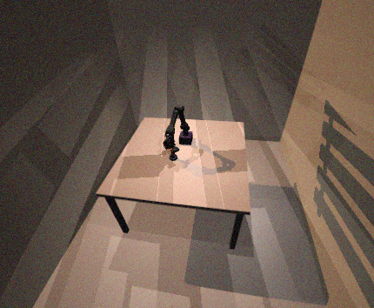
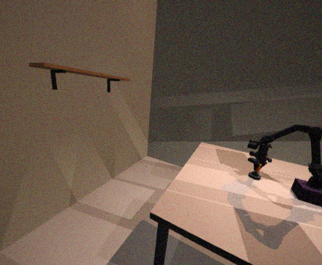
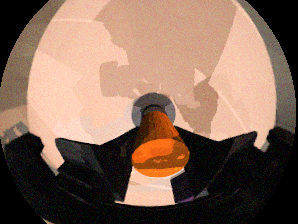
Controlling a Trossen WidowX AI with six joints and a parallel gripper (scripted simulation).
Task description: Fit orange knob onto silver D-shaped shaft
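Right now my gripper tip is 40 mm above the round dark pedestal. Also, from my gripper tip: orange knob 30 mm above.
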